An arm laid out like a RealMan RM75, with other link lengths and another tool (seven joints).
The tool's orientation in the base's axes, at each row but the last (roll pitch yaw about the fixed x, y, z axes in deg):
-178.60 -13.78 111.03
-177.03 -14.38 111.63
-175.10 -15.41 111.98
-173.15 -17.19 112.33
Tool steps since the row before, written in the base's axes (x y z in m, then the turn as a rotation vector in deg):
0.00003 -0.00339 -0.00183 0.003 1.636 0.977
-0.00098 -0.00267 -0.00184 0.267 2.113 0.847
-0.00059 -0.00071 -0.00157 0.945 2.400 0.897
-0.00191 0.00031 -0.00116 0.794 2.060 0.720
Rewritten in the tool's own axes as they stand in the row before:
-0.00352 -0.00116 0.00105 1.715 0.575 -0.600
-0.00251 -0.00183 0.00135 2.018 1.007 -0.410
-0.00084 -0.00069 0.00146 2.043 1.737 -0.518
0.00062 -0.00147 0.00159 1.745 1.481 -0.393

